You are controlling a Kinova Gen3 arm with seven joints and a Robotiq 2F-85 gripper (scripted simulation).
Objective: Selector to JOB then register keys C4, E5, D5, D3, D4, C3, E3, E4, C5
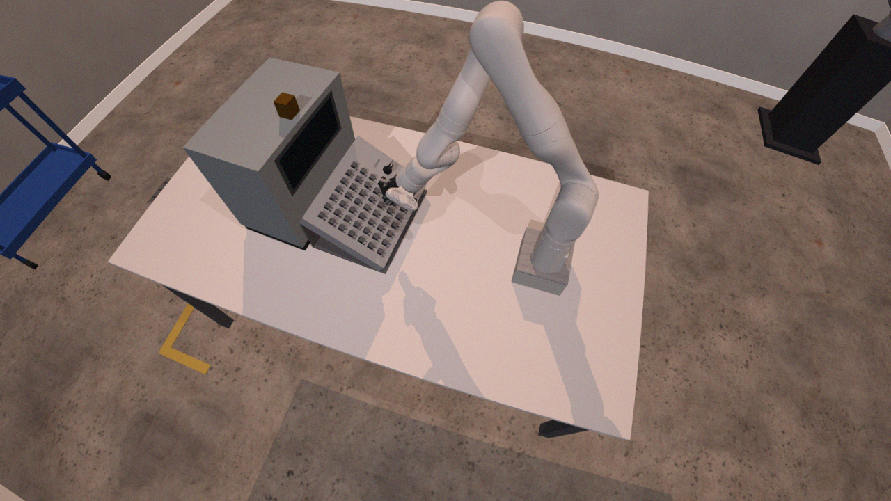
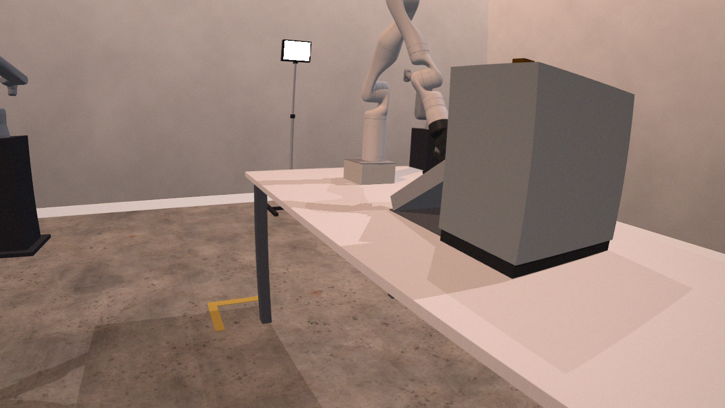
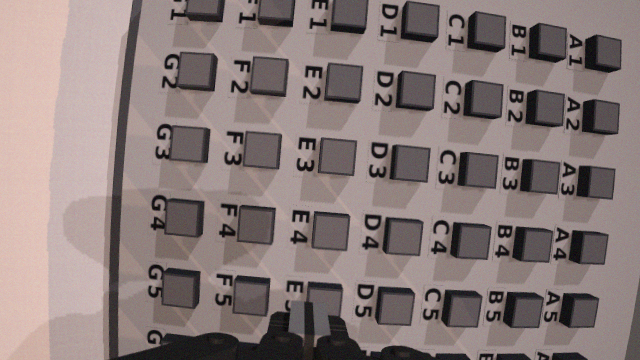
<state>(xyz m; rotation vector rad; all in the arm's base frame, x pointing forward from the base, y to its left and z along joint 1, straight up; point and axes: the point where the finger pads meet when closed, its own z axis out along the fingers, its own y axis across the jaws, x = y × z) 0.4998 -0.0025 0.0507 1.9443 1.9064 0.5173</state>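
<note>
My hand is 30 mm short of the key E5 and 40 mm above it. From my hand the other things lie so: key C5: 90 mm ahead, 10 mm below; key E3: 40 mm ahead, 70 mm to the left, 40 mm below; key D5: 60 mm ahead, 20 mm below.
</note>
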